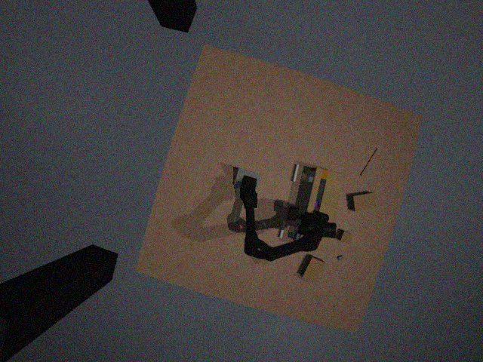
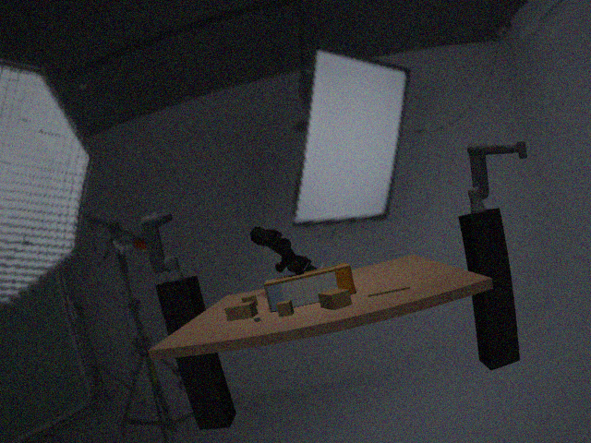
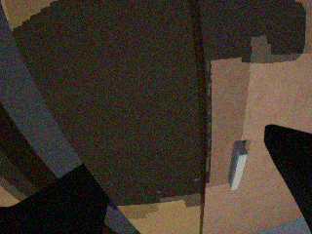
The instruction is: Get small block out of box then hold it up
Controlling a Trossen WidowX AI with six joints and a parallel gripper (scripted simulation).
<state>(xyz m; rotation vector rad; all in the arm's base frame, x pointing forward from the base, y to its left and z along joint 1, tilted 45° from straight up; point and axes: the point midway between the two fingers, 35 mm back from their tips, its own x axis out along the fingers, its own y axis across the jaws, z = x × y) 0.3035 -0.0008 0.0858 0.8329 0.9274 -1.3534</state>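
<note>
The purple block lies 40 mm to the left of my gripper tip, 40 mm ahead of it and 10 mm below it. Also, from my gripper tip: thin rod 340 mm to the left, 290 mm ahead, 90 mm below; then tiny piece 290 mm ahead, 200 mm to the right, 90 mm below; then clear-fronted box 40 mm below, 30 mm ahead, 20 mm to the left.
</note>
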